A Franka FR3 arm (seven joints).
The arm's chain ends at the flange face. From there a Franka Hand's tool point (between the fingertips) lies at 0.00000 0.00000 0.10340 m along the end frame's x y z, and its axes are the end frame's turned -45 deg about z.
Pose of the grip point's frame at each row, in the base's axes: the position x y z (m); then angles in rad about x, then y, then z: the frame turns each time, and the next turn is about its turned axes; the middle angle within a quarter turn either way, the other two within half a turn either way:
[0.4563 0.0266 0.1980 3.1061 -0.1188 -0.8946]
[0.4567 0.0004 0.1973 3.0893 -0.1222 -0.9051]
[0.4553 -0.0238 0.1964 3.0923 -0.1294 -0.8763]
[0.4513 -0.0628 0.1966 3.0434 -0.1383 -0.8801]
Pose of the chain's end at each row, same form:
[0.4686 0.0302 0.3006 3.1061 -0.1188 -0.1092]
[0.4693 0.0058 0.2998 3.0893 -0.1222 -0.1197]
[0.4686 -0.0187 0.2988 3.0923 -0.1294 -0.0909]
[0.4656 -0.0528 0.2985 3.0434 -0.1383 -0.0947]

